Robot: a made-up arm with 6 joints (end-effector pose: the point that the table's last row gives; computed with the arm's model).
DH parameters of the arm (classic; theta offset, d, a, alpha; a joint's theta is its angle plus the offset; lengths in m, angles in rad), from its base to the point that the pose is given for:
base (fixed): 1.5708 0.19 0 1.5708
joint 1: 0 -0.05 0.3 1.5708
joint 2: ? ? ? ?
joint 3: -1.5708 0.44 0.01 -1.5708
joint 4: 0 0.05 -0.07 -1.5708
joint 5: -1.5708 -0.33 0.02 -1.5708
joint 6: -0.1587 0 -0.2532 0
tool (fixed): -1.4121 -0.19 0 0
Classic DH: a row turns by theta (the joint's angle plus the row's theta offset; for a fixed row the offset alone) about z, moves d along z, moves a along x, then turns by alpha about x.
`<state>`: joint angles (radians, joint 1 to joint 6).
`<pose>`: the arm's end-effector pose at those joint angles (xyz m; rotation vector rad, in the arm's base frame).
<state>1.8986 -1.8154 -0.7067 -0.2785 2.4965 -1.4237</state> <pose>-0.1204 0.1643 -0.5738 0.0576 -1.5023 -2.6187</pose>
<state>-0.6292 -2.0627 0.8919 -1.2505 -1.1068 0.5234</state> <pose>0.3130 -0.0597 0.3321 -0.3933 -2.0839 1.9033</pose>
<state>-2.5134 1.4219 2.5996 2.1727 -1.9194 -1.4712</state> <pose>0.4872 -0.6151 0.1461 -0.4819 -1.2276 1.7336</pose>
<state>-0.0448 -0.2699 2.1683 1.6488 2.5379 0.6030</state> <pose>-0.5381 0.3425 -0.1893 0.0399 -1.1372 -0.3779</pose>
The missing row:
joint 2: 0 -0.04 0.18 1.5708
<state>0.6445 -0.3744 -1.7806 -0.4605 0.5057 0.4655</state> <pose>-0.7454 0.4849 0.6482 2.8149 -0.6554 -0.0941</pose>
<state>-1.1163 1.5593 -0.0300 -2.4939 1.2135 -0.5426</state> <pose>0.3003 0.0709 0.0352 -1.2726 -1.6316 1.1336</pose>
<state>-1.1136 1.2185 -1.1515 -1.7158 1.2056 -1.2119</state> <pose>0.5967 0.3446 -0.4678 1.1462 -1.9247 0.5236</pose>
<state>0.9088 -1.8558 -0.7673 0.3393 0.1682 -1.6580</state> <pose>-0.0545 -0.6023 -0.3675 0.3445 0.6353 0.6259</pose>
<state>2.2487 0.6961 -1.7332 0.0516 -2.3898 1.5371</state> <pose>-0.3898 -0.4116 0.7565 1.7003 -0.5894 1.0423</pose>
